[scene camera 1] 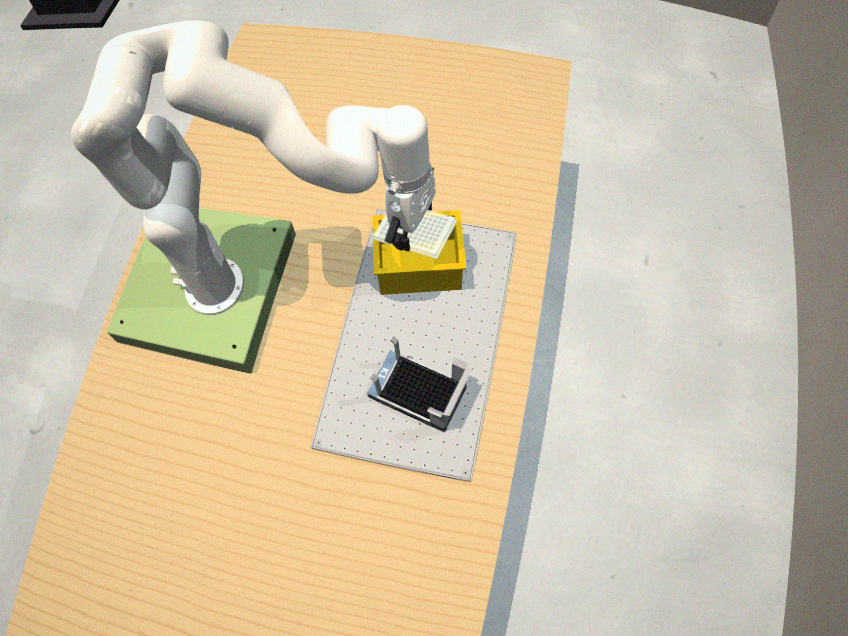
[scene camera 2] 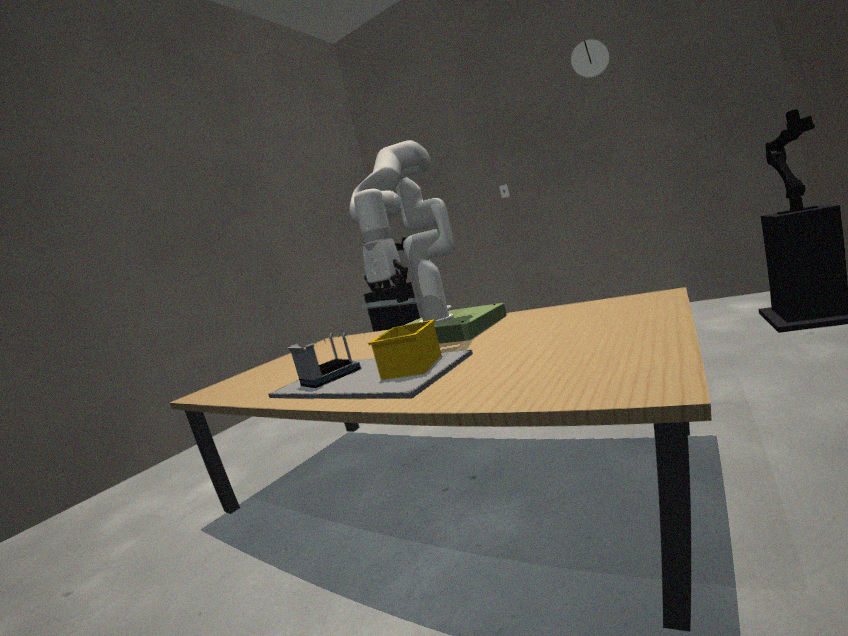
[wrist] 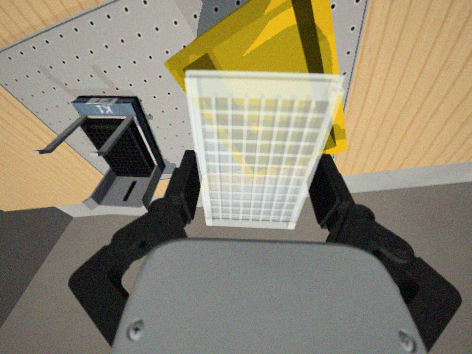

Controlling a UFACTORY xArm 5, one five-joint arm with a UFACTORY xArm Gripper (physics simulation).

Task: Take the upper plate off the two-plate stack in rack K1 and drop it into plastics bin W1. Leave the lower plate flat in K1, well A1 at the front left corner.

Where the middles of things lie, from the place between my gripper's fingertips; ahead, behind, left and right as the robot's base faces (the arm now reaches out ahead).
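Hand position: right at the white gridded plate [scene camera 1: 430, 237]. Offsets from my hand: black gridded plate [scene camera 1: 412, 386], 14 cm below, 5 cm ahead, 25 cm to the right; grey slotted wall [wrist: 115, 195], 11 cm below, 12 cm ahead, 27 cm to the right.
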